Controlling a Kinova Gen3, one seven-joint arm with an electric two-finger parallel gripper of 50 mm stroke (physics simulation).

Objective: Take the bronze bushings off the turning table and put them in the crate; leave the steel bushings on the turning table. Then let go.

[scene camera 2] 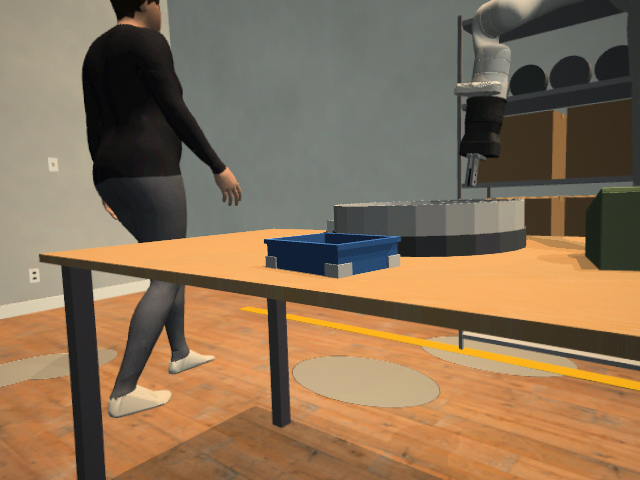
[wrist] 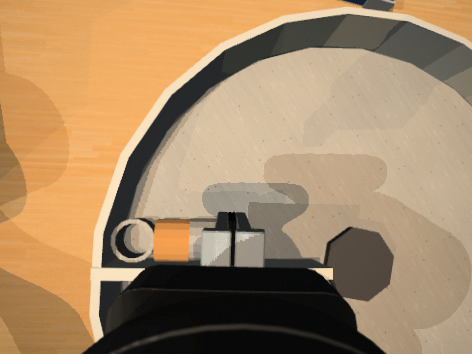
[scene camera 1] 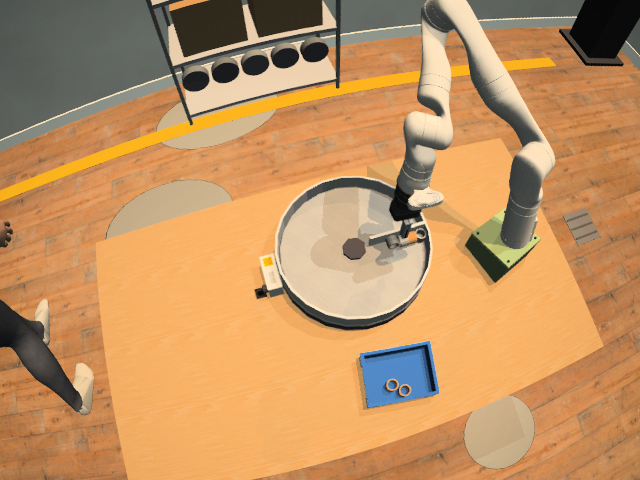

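Pixels of known places: gripper, fingertip midpoint: [scene camera 2: 470, 185] [wrist: 231, 230] [scene camera 1: 403, 235]; arm's base at its link origin: [scene camera 1: 514, 236].
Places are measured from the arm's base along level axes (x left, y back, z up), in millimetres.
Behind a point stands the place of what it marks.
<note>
The turning table [scene camera 1: 315, 289] {x 18, y -589, z -51 mm} [scene camera 2: 430, 219] {x 95, y -343, z -33 mm} [wrist: 280, 110] {x 50, y -382, z -51 mm} is a grey round pan. On it, along a thin bar, one bronze bushing [scene camera 1: 412, 237] {x -66, y -305, z -20 mm} [wrist: 171, 241] {x -72, y -305, z -19 mm} lies on its side. A steel bushing [wrist: 114, 240] {x -77, y -263, z -26 mm} stands on end between it and the pan wall. On its other side lies a steel bushing [wrist: 196, 240] {x -69, y -323, z -19 mm}, partly hidden by the gripper in the wrist view; another steel bushing [scene camera 1: 393, 241] {x -64, y -361, z -19 mm} lies nearer the hub in scene view 1. The blue crate [scene camera 1: 413, 364] {x 266, y -371, z -99 mm} [scene camera 2: 302, 256] {x 358, y -416, z -78 mm} holds two bronze bushings [scene camera 1: 386, 385] {x 308, y -458, z -74 mm} [scene camera 1: 410, 390] {x 337, y -399, z -74 mm}. My gripper [scene camera 1: 406, 233] {x -56, y -342, z 28 mm} [scene camera 2: 471, 184] {x -56, y -342, z 28 mm} [wrist: 231, 230] {x -56, y -342, z 28 mm} is shut and empty, above the row.
The pale bar [scene camera 1: 383, 237] {x -80, y -385, z -18 mm} [wrist: 295, 273] runs from the pan wall towards the dark hub [scene camera 1: 354, 249] {x -72, y -466, z -43 mm} [wrist: 360, 264] {x -76, y -465, z -43 mm}. A small white box [scene camera 1: 269, 276] {x -39, y -703, z -46 mm} sits against the pan's outer left side. The green arm base [scene camera 1: 485, 253] {x 18, y -96, z -36 mm} [scene camera 2: 615, 229] {x 87, y -48, z -45 mm} is at the right. A person [scene camera 2: 136, 118] stands beyond the table.
</note>
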